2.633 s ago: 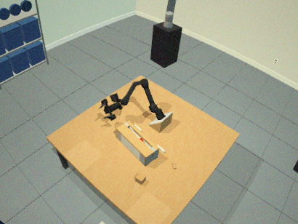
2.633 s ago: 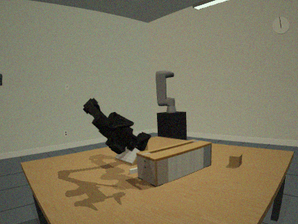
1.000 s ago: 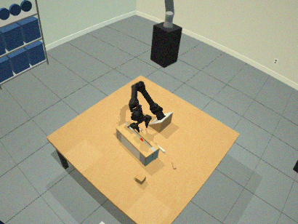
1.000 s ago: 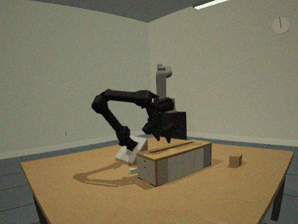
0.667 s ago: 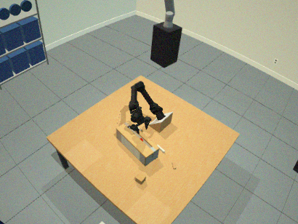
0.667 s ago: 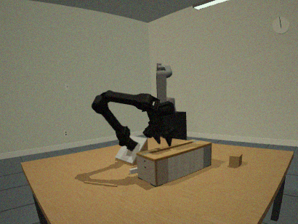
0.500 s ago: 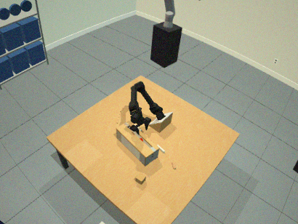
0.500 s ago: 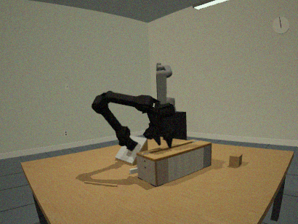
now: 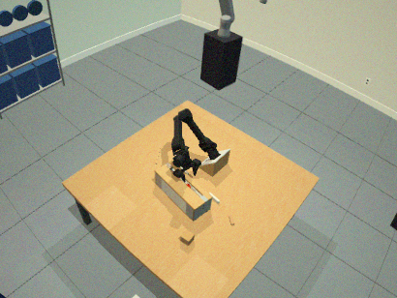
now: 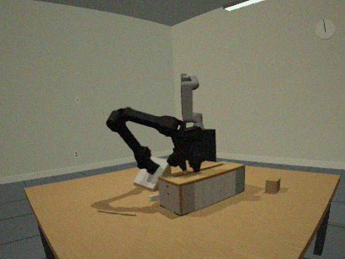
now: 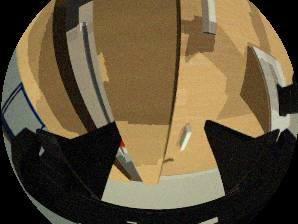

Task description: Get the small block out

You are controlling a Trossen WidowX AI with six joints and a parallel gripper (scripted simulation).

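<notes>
Right now the long box is 30 mm ahead of my gripper tip, 10 mm to the left of it and 40 mm below it. The rest, counted from my gripper tip: small tan cube 270 mm ahead, 280 mm to the left, 70 mm below; then small red block 50 mm ahead, 30 mm to the left, 20 mm below.
</notes>
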